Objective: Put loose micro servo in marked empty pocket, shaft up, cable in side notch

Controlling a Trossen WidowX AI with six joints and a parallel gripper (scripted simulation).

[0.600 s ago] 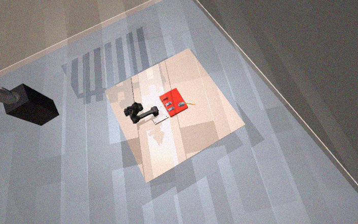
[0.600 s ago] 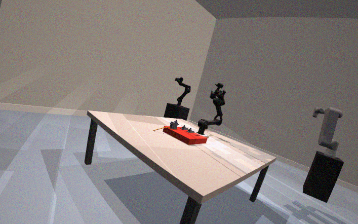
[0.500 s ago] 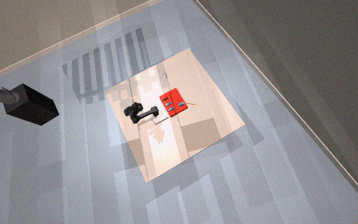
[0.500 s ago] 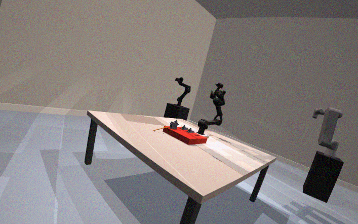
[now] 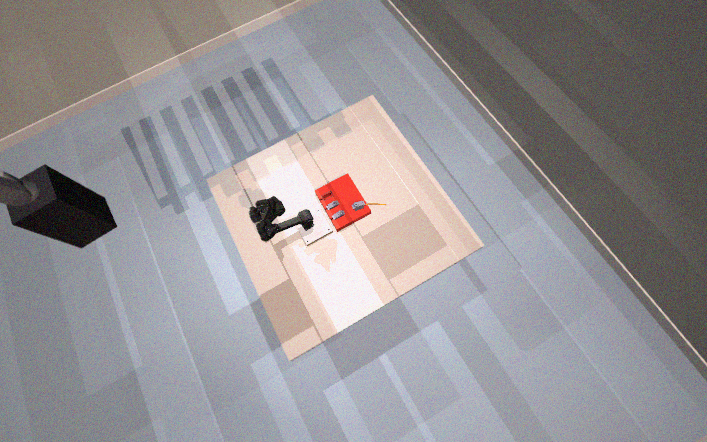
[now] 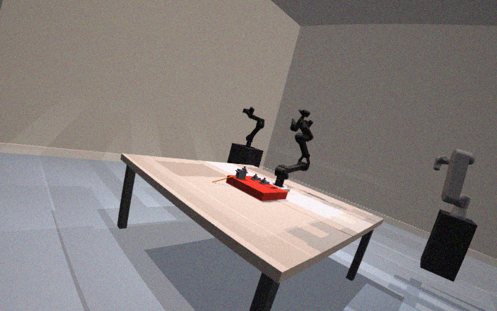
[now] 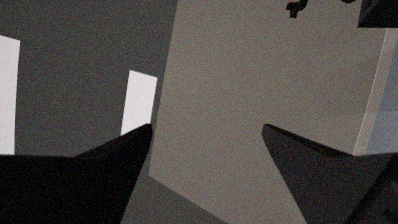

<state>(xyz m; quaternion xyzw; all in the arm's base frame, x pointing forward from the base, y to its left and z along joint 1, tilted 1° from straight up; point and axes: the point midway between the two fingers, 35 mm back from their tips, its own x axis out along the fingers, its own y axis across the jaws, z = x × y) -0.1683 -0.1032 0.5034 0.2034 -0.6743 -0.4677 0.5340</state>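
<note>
Now: gripper tip 53 cm above the red deck, 48 cm short of it and 11 cm to the right of it.
</note>
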